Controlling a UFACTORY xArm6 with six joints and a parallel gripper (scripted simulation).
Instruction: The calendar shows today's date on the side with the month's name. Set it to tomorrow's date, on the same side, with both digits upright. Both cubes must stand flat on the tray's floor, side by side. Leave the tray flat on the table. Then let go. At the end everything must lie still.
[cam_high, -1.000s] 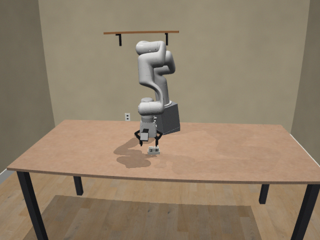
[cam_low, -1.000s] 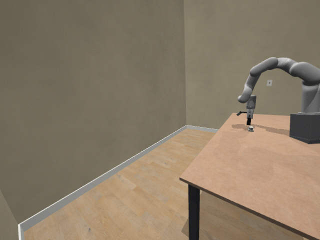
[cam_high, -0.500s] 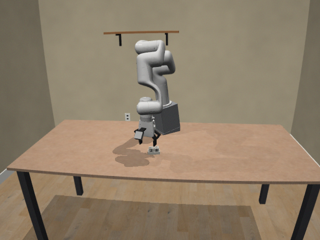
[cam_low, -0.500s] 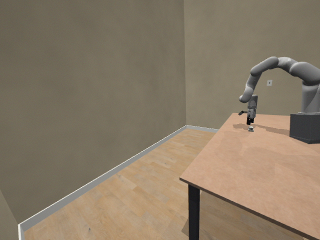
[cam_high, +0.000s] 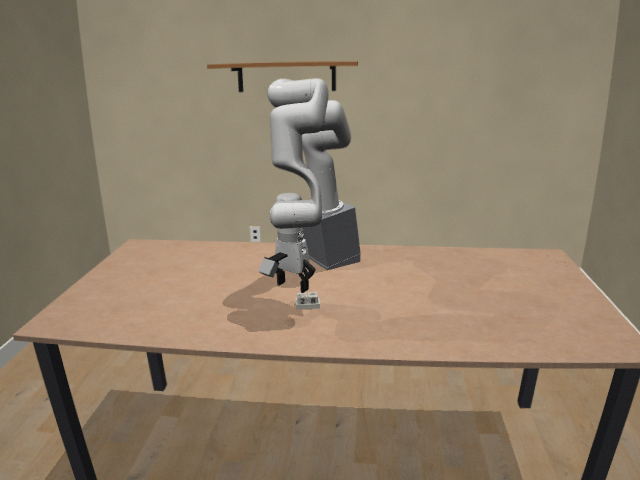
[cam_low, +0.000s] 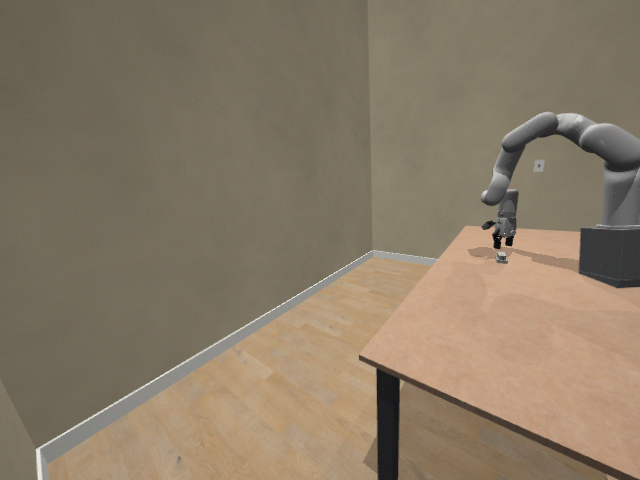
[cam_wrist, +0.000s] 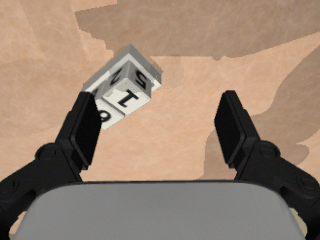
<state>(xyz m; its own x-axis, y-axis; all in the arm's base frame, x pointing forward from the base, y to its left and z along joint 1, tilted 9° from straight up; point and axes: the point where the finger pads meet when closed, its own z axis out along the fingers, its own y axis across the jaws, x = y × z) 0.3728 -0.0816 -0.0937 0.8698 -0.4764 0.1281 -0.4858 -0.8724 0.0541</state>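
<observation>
The calendar tray lies 60 mm below my hand and 40 mm to the left of it.
</observation>
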